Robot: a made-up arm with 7 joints.
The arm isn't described. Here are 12 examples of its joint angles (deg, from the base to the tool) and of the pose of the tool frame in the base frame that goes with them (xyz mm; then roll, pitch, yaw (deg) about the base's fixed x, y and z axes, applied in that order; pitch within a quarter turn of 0, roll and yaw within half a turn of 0).
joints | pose
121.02 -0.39 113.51 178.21 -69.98 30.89 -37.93 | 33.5 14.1 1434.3 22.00 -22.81 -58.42
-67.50 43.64 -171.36 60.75 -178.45 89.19 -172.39 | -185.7 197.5 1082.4 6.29 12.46 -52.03
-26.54 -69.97 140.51 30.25 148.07 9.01 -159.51 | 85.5 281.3 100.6 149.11 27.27 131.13
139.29 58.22 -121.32 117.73 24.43 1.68 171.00 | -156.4 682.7 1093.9 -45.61 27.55 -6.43
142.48 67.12 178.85 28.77 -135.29 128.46 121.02 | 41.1 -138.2 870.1 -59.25 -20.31 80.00
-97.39 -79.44 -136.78 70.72 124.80 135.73 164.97 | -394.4 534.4 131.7 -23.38 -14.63 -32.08
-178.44 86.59 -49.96 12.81 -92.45 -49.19 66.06 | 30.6 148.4 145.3 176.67 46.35 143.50
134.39 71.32 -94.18 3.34 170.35 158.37 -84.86 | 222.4 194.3 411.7 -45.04 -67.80 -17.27
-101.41 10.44 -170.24 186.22 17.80 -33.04 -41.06 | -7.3 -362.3 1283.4 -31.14 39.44 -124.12
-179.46 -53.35 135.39 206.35 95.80 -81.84 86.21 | 481.3 97.2 1050.2 46.76 20.39 -37.73
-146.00 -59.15 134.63 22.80 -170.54 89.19 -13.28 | 303.3 -205.1 124.5 -108.02 32.15 -118.40
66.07 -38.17 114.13 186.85 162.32 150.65 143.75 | -21.2 -517.0 1107.8 160.93 40.63 -175.84
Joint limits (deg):
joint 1: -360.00..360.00
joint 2: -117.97..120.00
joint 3: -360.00..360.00
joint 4: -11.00..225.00
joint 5: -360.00..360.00
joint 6: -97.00..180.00
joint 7: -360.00..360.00
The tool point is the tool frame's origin. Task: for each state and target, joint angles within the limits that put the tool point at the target. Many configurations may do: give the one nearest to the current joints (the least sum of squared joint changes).
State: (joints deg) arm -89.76 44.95 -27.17 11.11 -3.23 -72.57 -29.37
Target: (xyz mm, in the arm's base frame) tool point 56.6 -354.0 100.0
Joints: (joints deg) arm -74.45 52.39 -6.57 26.40 -7.29 -68.22 -29.37
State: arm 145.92 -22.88 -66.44 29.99 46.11 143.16 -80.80
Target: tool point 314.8 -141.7 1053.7
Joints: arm 111.04 -65.86 -36.14 90.98 60.89 142.20 -80.80
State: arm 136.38 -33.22 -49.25 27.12 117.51 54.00 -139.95
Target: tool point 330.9 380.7 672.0
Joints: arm 118.20 -44.85 -59.22 42.48 118.27 54.17 -139.95
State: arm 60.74 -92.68 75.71 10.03 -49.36 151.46 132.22
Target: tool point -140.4 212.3 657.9
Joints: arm 41.56 -75.51 59.87 28.62 -57.65 140.99 132.22
